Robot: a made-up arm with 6 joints.
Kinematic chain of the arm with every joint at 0, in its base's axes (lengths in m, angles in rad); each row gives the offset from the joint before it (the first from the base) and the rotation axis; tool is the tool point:
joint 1: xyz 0 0 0.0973 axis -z
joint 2: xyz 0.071 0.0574 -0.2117 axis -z
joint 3: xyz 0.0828 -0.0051 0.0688 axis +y
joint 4: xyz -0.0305 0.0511 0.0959 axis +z
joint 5: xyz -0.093 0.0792 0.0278 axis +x
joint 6: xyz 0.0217 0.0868 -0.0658 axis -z
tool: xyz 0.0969 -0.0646 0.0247
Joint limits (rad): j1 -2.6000..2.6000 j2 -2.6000..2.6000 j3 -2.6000..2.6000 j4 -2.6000..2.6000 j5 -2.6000..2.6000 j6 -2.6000..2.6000
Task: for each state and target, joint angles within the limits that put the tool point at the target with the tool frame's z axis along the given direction. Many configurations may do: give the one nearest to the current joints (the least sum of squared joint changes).
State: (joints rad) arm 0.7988 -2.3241 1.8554 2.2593 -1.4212 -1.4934
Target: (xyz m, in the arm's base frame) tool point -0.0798 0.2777 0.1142 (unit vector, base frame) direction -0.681 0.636 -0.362
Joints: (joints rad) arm -0.0792 -2.5297 2.2656 2.1568 -0.3741 -1.7580
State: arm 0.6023 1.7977 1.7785 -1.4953 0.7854 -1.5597
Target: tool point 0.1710 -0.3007 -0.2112 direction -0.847 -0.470 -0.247
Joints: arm 0.5397 1.8132 2.0283 -0.6121 0.3359 -1.6711
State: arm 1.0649 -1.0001 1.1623 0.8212 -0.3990 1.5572
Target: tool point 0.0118 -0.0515 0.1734 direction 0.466 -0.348 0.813
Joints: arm 1.5563 -0.7416 0.7439 0.9102 -0.1642 2.2740
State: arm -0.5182 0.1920 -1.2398 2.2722 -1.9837 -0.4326
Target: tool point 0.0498 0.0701 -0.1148 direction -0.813 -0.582 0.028
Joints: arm -0.1630 0.3385 -0.5226 2.4503 -1.1885 -0.9764
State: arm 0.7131 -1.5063 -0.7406 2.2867 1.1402 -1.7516
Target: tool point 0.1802 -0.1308 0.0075 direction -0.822 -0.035 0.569
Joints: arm -0.0166 -1.7297 -0.9041 2.5787 1.3015 -1.1851
